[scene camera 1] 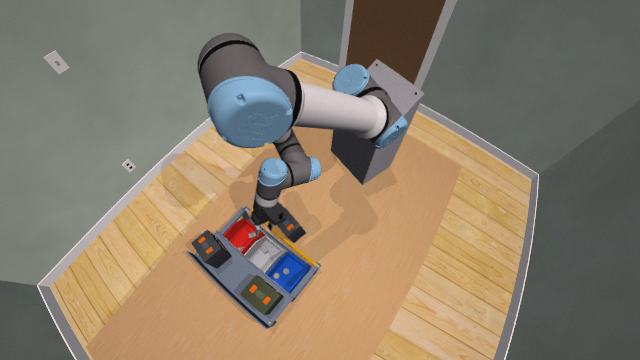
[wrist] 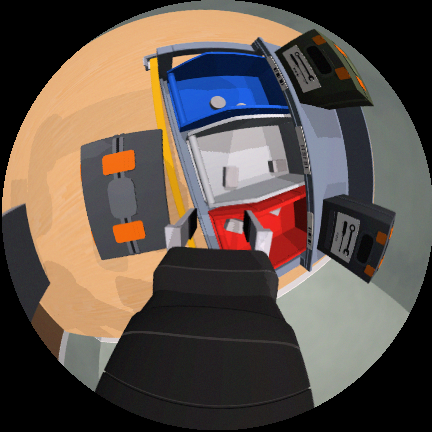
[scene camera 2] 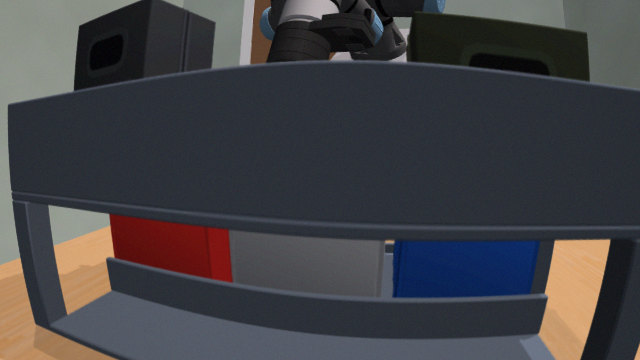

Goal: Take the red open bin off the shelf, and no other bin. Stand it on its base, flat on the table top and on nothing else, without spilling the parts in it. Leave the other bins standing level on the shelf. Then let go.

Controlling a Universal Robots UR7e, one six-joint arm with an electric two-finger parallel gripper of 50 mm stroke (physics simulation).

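Frame: origin at the arm's base, x left, y back, z up, level; centimetres.
Where they show: gripper, between the fingertips: (scene camera 1: 263,231) (wrist: 219,218); arm's base, origin of its link: (scene camera 2: 378,50).
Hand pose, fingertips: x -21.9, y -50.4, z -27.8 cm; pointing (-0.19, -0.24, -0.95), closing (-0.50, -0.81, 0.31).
Things, the pixels of their top centre, and the offset from my fingertips. Level surfaces: height alone.
- red open bin, centre of its top: (scene camera 2: 201,193) (wrist: 284,236) (scene camera 1: 237,237) dx -8.2, dy -6.7, dz -0.3 cm
- grey bin, centre of its top: (scene camera 2: 325,199) (wrist: 272,153) (scene camera 1: 259,257) dx +3.1, dy -9.5, dz -0.3 cm
- blue bin, centre of its top: (scene camera 2: 455,203) (wrist: 243,75) (scene camera 1: 284,275) dx +14.1, dy -11.8, dz -0.3 cm
- table, height of its surface: dz -8.4 cm
- green case, centre of its top: (scene camera 2: 486,36) (scene camera 1: 259,294) dx +11.7, dy -21.3, dz +11.5 cm
The red open bin (scene camera 1: 237,234) (scene camera 2: 160,245) (wrist: 290,239) stands at one end of the shelf's (scene camera 1: 227,267) (scene camera 2: 320,145) (wrist: 327,150) lower tier, with pale parts inside. The grey bin (scene camera 1: 259,257) (scene camera 2: 305,265) (wrist: 245,150) is beside it, then the blue bin (scene camera 1: 296,270) (scene camera 2: 465,270) (wrist: 240,87); both look level. My gripper (scene camera 1: 263,227) (wrist: 219,218) is open and empty. In the wrist view its fingers straddle the red bin's front edge, one over the bin's inside, the other outside near the yellow bar. Its height over the rim is unclear. The fingertips are hidden in scene camera 2.
The yellow bar (scene camera 1: 302,251) (wrist: 172,175) runs along the shelf's front. A dark case (scene camera 1: 295,231) (wrist: 95,200) stands on the table (scene camera 1: 350,270) before it. Another dark case (scene camera 1: 212,250) (scene camera 2: 112,50) (wrist: 355,237) and a green case (scene camera 1: 262,295) (scene camera 2: 450,45) (wrist: 325,90) stand on the shelf's upper board.
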